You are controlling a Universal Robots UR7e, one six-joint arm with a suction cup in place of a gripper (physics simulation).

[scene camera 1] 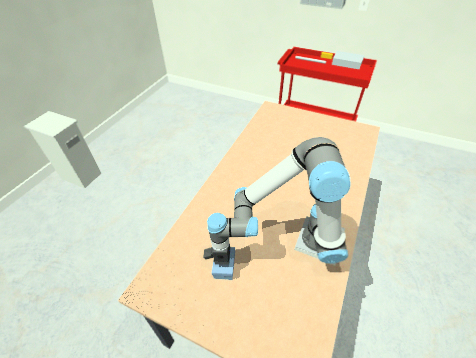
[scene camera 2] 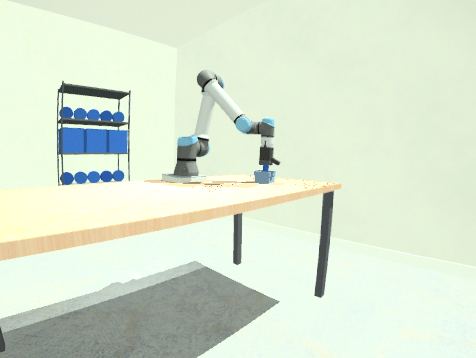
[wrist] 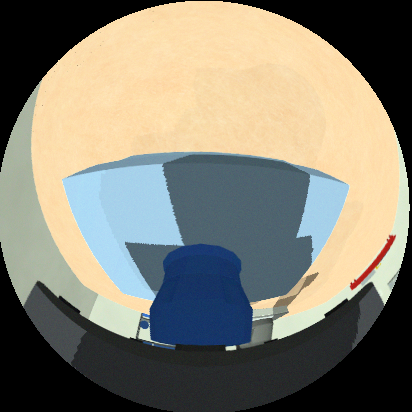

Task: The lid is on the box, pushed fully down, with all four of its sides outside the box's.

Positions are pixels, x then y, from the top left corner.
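Suction cup [wrist: 201,301], 40 mm from the lens. Light blue lid [wrist: 276,216], 50 mm from the lens.
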